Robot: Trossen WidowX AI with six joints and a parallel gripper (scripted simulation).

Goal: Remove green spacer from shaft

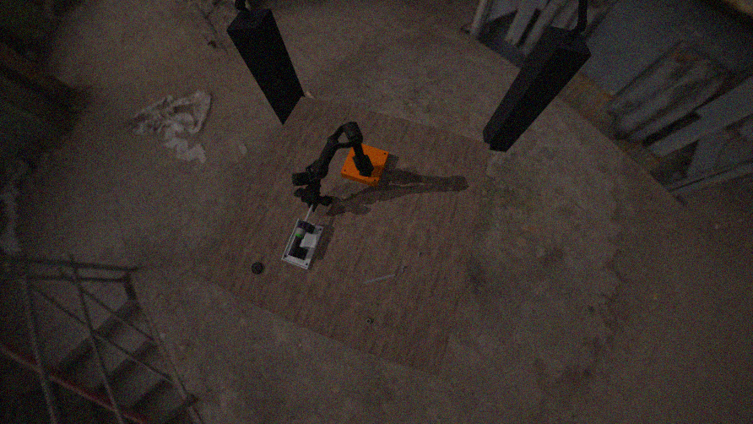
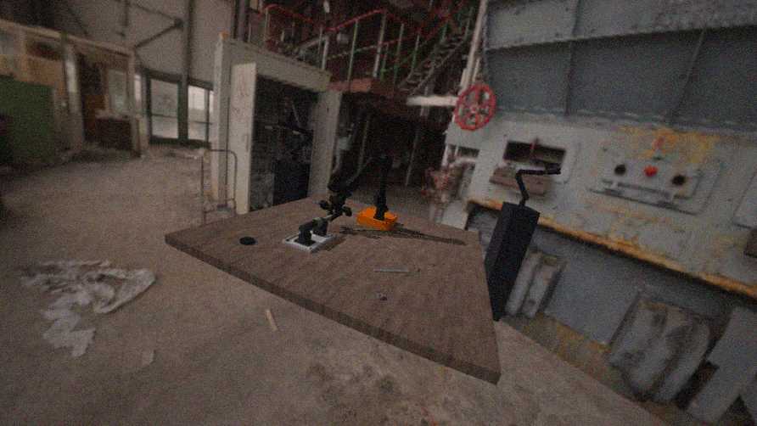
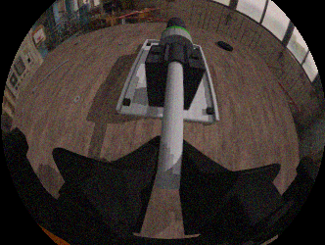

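Right now the shaft is 50 mm ahead of my gripper tip, 20 mm above it and 10 mm to the right of it. From my gripper tip the other things lie so: spacer 140 mm ahead, 30 mm to the right, 20 mm above; then nut 480 mm ahead, 360 mm to the left, 50 mm below; then black disc 330 mm ahead, 260 mm to the right, 50 mm below.
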